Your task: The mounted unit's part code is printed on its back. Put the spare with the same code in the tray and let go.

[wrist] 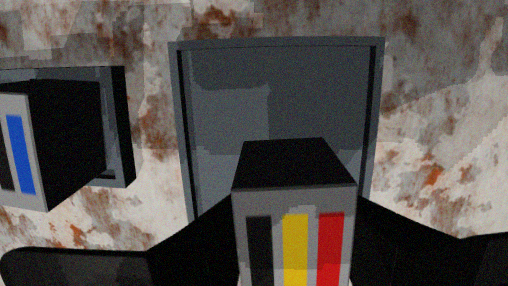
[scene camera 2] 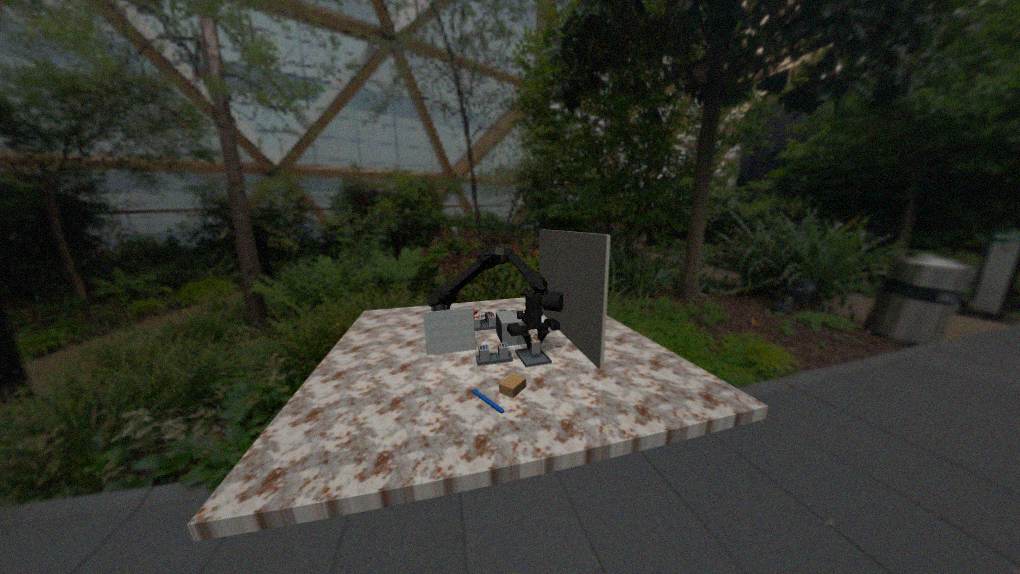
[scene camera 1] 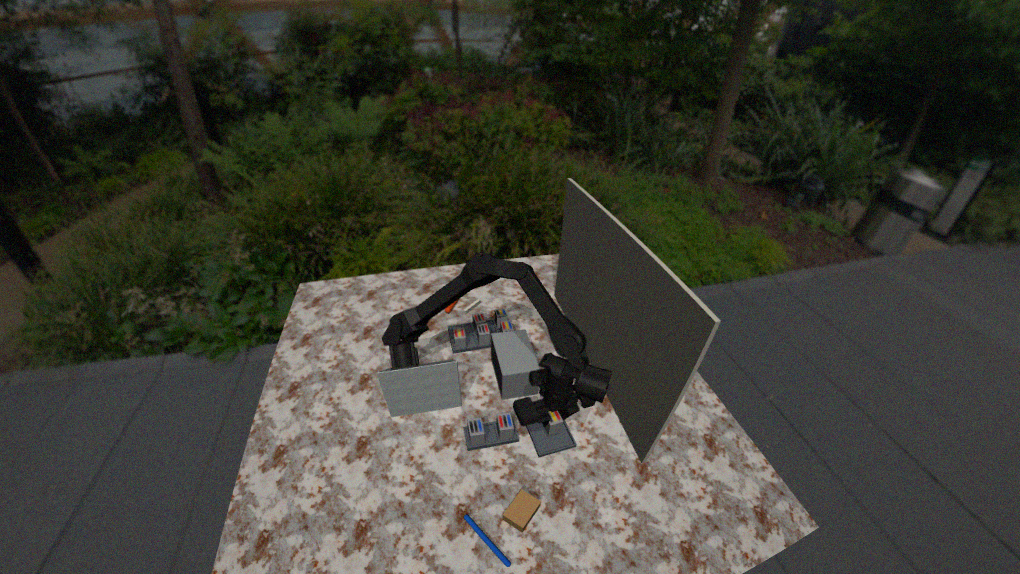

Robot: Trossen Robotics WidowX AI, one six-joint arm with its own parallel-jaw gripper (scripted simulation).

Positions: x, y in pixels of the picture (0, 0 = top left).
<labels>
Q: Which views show my gripper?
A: The wrist view, scene camera 2 and scene camera 1: all of them.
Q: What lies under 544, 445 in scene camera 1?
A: A grey tray.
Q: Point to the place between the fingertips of my gripper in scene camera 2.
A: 533, 348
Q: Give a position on a tan block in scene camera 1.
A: At 523, 508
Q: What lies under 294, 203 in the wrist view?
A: A spare block.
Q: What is my gripper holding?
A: A spare block.
</labels>
